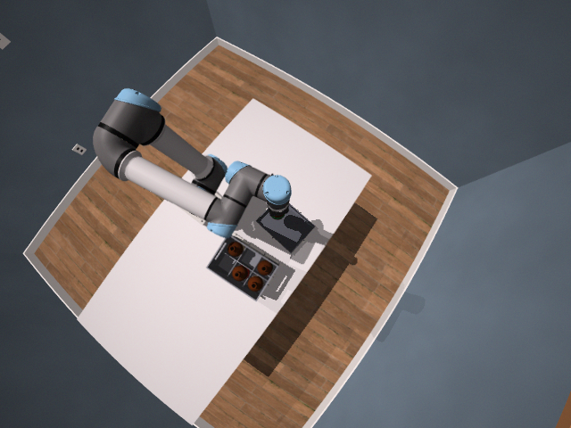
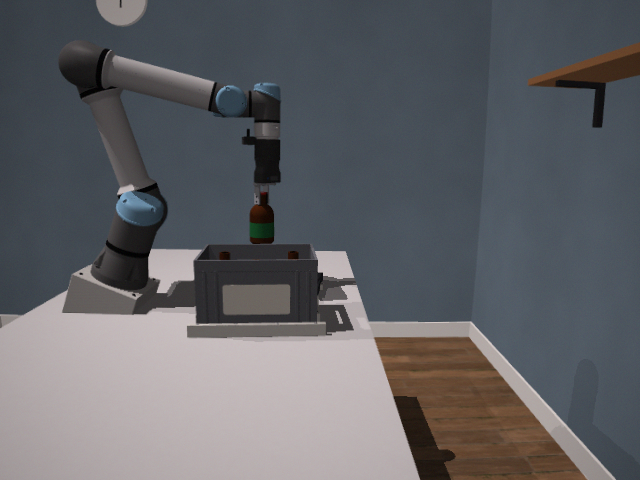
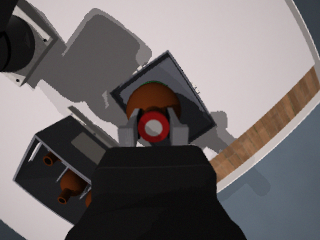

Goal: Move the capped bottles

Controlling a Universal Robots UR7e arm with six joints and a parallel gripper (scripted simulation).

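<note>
The capped bottle is 60 mm below my hand. From my hand the other things lie so: dark grey crate (300 mm to the right, 190 mm below, 10 mm ahead); then flat tray (260 mm below, 50 mm ahead, 10 mm to the right).
</note>
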